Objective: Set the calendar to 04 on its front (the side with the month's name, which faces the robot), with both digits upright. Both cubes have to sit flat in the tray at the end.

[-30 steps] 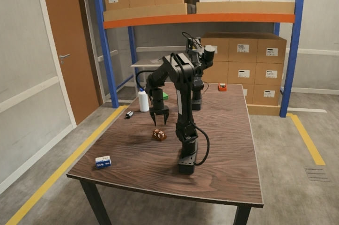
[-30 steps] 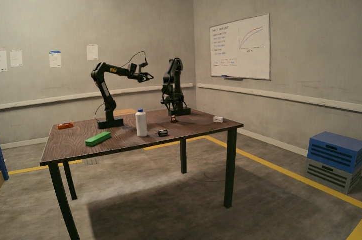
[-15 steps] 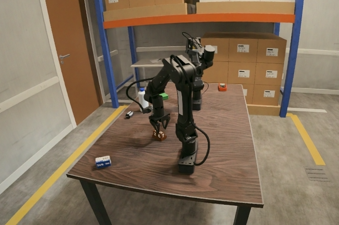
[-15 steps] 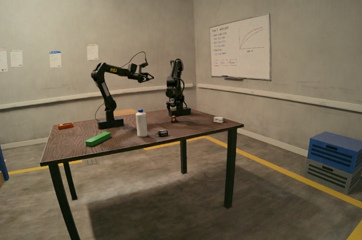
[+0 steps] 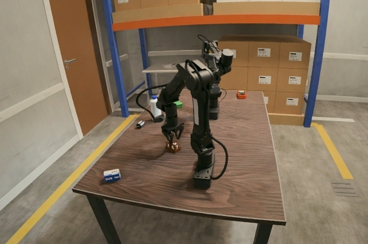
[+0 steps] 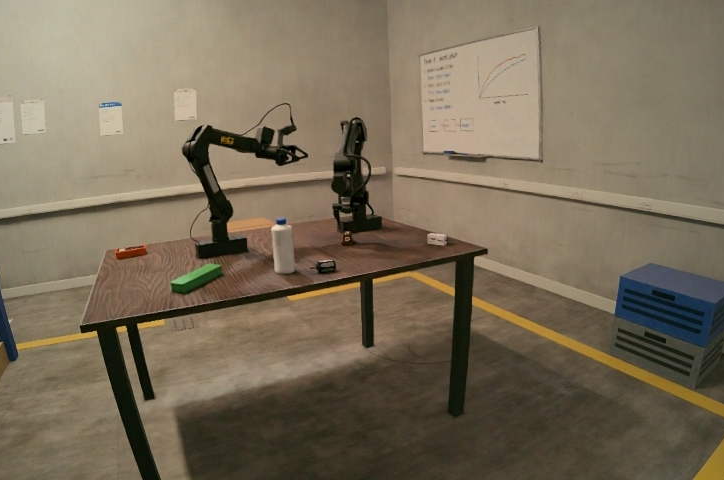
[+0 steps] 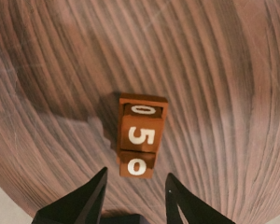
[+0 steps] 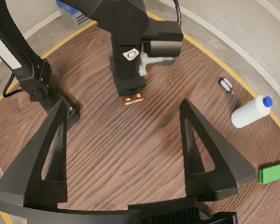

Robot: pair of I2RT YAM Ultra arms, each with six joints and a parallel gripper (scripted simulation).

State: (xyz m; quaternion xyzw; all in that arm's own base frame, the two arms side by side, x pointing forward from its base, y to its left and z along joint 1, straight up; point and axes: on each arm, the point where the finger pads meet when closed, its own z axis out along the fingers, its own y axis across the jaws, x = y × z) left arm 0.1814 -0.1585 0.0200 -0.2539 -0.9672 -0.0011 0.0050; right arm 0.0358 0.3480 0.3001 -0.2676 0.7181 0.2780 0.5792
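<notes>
Right now my left hand is 10 mm short of the brown calendar tray, 10 mm to the left of it and 50 mm above it. Round my left hand: black item: 280 mm ahead, 250 mm to the right, 40 mm below.
</notes>
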